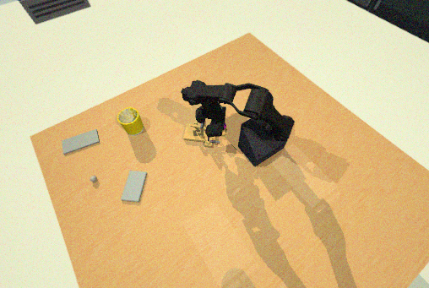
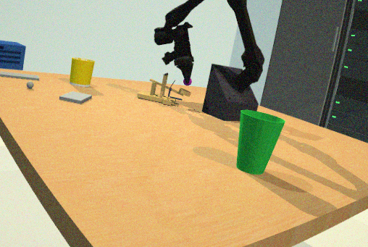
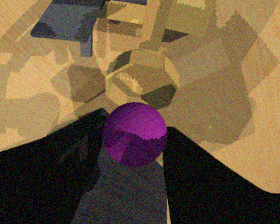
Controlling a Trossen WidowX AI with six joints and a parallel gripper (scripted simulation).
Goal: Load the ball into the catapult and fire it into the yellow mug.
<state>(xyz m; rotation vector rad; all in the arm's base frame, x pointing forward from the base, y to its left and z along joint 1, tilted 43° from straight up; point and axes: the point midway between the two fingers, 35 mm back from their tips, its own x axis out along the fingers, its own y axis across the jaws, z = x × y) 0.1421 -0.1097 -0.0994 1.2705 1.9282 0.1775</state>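
Right now the purple ball is 10 mm above my gripper tip. Round my gripper tip: yellow mug (290 mm ahead, 290 mm to the right, 60 mm below); small grey ball (540 mm ahead, 160 mm to the right, 80 mm below); wooden catapult (50 mm ahead, 30 mm to the right, 40 mm below).
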